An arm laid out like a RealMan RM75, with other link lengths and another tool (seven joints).
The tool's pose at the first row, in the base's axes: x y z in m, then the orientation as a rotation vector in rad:
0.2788, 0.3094, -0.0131, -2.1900, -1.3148, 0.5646
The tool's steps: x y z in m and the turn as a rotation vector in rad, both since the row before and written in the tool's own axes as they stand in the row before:
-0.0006, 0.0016, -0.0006, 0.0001, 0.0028, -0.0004
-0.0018, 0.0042, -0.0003, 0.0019, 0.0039, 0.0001
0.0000, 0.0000, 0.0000, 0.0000, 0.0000, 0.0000
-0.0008, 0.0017, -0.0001, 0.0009, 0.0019, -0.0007
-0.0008, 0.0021, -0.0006, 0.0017, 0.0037, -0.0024
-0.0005, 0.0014, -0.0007, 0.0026, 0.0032, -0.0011
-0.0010, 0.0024, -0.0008, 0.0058, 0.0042, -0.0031
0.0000, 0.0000, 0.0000, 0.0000, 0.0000, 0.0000
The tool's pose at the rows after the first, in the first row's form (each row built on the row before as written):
0.2800, 0.3081, -0.0136, -2.1896, -1.3137, 0.5612
0.2822, 0.3048, -0.0158, -2.1882, -1.3105, 0.5577
0.2822, 0.3048, -0.0158, -2.1882, -1.3105, 0.5577
0.2831, 0.3034, -0.0167, -2.1869, -1.3097, 0.5557
0.2845, 0.3017, -0.0175, -2.1837, -1.3093, 0.5514
0.2856, 0.3005, -0.0178, -2.1808, -1.3073, 0.5487
0.2872, 0.2985, -0.0186, -2.1737, -1.3051, 0.5458
0.2872, 0.2985, -0.0186, -2.1737, -1.3051, 0.5458

